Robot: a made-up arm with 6 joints. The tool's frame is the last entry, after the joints. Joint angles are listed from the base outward. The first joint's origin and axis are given. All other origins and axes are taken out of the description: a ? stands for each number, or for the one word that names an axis. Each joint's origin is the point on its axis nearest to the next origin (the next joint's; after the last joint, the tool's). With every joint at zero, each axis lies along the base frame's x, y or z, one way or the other. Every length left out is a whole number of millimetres.
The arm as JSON. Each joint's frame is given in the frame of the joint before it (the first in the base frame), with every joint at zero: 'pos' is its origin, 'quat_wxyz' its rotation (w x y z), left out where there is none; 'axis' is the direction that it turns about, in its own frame. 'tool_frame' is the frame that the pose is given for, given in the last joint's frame.
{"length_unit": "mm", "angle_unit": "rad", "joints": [
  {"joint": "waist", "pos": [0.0, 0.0, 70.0], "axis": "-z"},
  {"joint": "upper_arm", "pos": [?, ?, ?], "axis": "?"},
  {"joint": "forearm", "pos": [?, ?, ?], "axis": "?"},
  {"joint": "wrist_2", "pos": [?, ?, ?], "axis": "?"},
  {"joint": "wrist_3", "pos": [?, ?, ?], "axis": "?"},
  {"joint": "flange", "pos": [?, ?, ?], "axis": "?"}
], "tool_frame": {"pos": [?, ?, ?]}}
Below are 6 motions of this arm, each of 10 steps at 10 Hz.
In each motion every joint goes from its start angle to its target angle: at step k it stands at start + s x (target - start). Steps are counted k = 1, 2, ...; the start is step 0. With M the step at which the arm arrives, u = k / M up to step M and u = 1 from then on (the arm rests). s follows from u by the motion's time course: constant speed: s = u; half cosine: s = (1 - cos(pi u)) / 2; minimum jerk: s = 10 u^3 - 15 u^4 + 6 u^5.
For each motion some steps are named. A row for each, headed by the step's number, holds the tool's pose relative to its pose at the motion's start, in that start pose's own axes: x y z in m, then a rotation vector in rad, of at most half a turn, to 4 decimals.
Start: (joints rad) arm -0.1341 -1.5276 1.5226 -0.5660 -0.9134 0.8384
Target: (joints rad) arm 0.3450 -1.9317 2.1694 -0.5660 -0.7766 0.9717
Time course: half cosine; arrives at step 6
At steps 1, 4, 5, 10:
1: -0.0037 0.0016 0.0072 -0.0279 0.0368 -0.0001
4: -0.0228 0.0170 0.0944 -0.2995 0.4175 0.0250
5: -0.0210 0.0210 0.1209 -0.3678 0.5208 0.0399
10: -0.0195 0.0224 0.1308 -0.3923 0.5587 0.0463

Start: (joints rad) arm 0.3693 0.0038 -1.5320 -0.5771 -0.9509 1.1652
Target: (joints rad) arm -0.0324 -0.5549 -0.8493 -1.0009 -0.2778 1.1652
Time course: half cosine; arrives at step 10
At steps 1, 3, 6, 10:
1: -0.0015 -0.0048 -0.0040 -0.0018 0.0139 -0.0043
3: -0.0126 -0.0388 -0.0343 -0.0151 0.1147 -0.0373
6: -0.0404 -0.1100 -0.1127 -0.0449 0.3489 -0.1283
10: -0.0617 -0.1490 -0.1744 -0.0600 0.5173 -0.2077

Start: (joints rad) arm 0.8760 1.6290 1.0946 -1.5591 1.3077 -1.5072
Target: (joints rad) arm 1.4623 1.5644 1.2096 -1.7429 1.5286 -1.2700
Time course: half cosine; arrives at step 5
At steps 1, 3, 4, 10:
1: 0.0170 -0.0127 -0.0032 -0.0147 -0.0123 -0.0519
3: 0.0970 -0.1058 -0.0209 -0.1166 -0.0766 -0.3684
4: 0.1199 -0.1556 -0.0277 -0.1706 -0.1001 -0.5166
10: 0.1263 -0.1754 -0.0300 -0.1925 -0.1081 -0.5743

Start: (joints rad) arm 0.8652 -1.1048 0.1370 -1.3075 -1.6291 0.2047
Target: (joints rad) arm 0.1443 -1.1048 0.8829 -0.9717 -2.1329 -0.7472
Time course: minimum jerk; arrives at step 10
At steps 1, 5, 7, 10:
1: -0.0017 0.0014 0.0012 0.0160 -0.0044 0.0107
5: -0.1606 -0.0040 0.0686 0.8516 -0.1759 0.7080
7: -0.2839 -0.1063 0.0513 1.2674 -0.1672 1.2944
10: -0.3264 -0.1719 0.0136 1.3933 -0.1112 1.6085

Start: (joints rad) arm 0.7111 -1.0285 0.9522 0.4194 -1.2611 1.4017
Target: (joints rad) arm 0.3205 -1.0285 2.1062 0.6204 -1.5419 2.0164
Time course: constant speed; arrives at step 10
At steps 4, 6, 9, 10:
4: -0.0925 -0.0997 -0.0581 -0.3092 -0.0232 0.4837
6: -0.1163 -0.1578 -0.0818 -0.4632 -0.0589 0.7163
9: -0.1258 -0.2426 -0.1090 -0.6886 -0.1316 1.0524
10: -0.1231 -0.2683 -0.1160 -0.7617 -0.1590 1.1611

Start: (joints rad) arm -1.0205 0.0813 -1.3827 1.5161 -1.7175 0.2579
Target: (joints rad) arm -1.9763 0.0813 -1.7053 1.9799 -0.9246 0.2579
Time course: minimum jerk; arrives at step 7
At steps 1, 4, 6, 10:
1: -0.0017 0.0084 0.0106 0.0327 0.0037 -0.0101
4: -0.0516 0.1202 0.3279 0.8729 0.2761 -0.2128
6: -0.0807 0.0903 0.5096 1.3062 0.5624 -0.2283
10: -0.0826 0.0860 0.5212 1.3335 0.5844 -0.2255

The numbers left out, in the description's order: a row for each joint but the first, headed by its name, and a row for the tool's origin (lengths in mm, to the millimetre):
upper_arm: xyz -260.0 -90.0 0.0, axis -x
forearm: xyz 0.0 -80.0 110.0, axis -x
wrist_2: xyz 0.0 -100.0 -20.0, axis +y
wrist_3: xyz -120.0 0.0 -70.0, axis -z
flange: xyz 90.0 -70.0 0.0, axis -x
tool: xyz 0.0 110.0 -120.0

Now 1 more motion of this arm.
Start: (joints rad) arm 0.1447 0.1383 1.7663 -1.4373 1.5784 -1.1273
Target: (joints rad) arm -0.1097 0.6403 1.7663 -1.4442 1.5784 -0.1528
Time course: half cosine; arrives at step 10
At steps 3, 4, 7, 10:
3: 0.0108 -0.0204 -0.0396 -0.1504 0.0685 0.0799
4: 0.0174 -0.0334 -0.0648 -0.2526 0.1038 0.1437
7: 0.0406 -0.0678 -0.1345 -0.5811 0.1456 0.3889
10: 0.0547 -0.0779 -0.1604 -0.7297 0.1238 0.5147

